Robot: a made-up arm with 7 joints. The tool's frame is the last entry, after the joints. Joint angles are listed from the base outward.
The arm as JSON. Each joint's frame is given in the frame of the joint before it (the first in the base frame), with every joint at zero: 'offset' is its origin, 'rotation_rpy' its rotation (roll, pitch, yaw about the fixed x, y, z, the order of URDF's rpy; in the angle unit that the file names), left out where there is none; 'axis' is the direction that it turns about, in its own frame. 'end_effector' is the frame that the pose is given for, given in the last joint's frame.
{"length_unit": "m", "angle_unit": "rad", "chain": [
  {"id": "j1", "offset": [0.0, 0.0, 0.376], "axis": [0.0, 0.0, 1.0]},
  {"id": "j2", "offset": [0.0, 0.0, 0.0], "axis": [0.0, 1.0, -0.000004]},
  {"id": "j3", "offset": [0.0, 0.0, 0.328], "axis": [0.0, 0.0, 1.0]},
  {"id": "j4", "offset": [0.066, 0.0, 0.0], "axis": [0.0, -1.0, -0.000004]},
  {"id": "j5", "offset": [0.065, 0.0, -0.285], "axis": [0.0, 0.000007, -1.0]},
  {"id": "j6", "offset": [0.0, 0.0, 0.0], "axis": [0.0, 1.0, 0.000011]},
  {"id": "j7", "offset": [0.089, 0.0, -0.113], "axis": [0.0, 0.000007, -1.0]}
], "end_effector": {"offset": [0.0, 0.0, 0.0], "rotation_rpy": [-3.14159, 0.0, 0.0]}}
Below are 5 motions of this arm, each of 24 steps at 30 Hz.
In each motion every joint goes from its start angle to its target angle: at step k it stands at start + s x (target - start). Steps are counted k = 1, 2, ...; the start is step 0. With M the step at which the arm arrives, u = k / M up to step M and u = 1 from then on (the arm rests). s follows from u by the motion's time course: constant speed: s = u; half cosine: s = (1 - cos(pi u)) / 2; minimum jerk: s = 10 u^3 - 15 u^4 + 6 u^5.
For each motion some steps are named. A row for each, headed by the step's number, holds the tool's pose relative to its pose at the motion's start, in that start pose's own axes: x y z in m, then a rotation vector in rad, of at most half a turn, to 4 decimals.
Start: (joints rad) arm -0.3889 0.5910 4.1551 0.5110 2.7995 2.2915 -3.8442
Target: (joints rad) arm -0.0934 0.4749 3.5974 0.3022 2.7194 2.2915 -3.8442
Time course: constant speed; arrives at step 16
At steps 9, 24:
9: -0.0162 0.0607 -0.0487 -0.0651 -0.1593 -0.0639
24: -0.0212 0.0944 -0.0954 -0.1159 -0.3038 -0.0883

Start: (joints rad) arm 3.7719 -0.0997 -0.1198 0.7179 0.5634 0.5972 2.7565
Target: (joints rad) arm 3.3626 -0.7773 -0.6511 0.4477 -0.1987 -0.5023 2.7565
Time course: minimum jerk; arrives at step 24
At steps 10, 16, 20, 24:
10: 0.0163 -0.1033 -0.1456 0.3132 -0.5074 0.0440
16: 0.1359 -0.1657 -0.3042 0.7220 -1.0920 0.0703
20: 0.2016 -0.1664 -0.3452 0.8824 -1.3076 0.0636
24: 0.2156 -0.1650 -0.3518 0.9149 -1.3508 0.0607

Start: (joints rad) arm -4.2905 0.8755 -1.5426 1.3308 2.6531 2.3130 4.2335
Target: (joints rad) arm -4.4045 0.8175 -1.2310 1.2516 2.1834 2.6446 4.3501
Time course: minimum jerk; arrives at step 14
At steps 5, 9, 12, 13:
5: -0.0280 -0.0205 -0.0011 0.0842 0.0083 0.1613
9: -0.0706 -0.0706 -0.0007 0.2695 0.0604 0.4971
12: -0.0825 -0.0944 0.0003 0.3566 0.0967 0.6444
13: -0.0833 -0.0966 0.0004 0.3646 0.1003 0.6575

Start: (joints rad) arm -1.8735 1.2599 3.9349 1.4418 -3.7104 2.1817 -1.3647
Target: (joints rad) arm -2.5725 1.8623 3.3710 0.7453 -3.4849 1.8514 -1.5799
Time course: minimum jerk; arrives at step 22
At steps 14, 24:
14: -0.0769 -0.0101 -0.1884 -0.9710 -0.3518 -0.3640
24: -0.0872 -0.0531 -0.2128 -1.1927 -0.4934 -0.5728

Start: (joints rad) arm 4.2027 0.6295 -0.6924 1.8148 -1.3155 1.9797 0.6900
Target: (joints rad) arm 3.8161 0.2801 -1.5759 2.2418 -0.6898 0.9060 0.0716
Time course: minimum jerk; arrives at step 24
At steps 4, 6, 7, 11, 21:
4: 0.0090 0.0039 0.0178 0.0273 -0.0219 -0.0034
6: 0.0246 0.0127 0.0525 0.0789 -0.0592 -0.0042
7: 0.0346 0.0203 0.0776 0.1147 -0.0821 -0.0002
11: 0.0687 0.0811 0.2193 0.2769 -0.1480 0.0801
21: 0.0089 0.3028 0.4660 0.2348 -0.0117 0.3734

